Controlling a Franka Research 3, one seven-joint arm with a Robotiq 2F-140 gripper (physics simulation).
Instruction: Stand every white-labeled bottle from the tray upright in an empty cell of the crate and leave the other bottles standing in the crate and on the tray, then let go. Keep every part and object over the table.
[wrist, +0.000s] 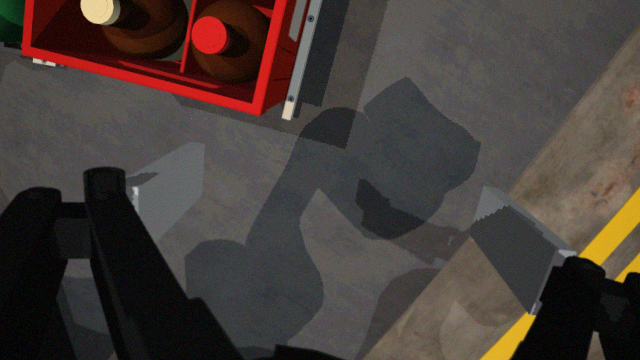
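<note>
The red crate shows in part at the top left, with a bottle in each of two visible cells. A brown bottle with a cream cap stands in the left cell, and a brown bottle with a red cap stands in the right one. Their labels are hidden from above. My gripper is wide open and empty, in front of and to the right of the crate's near corner. The tray cannot be made out, and no white-labeled bottle can be identified.
A green rounded object shows in part left of the crate. A grey metal rail runs along the crate's right side. The grey surface ends at a diagonal edge on the right, with brown ground and yellow stripes past it. Arm shadows cross the middle.
</note>
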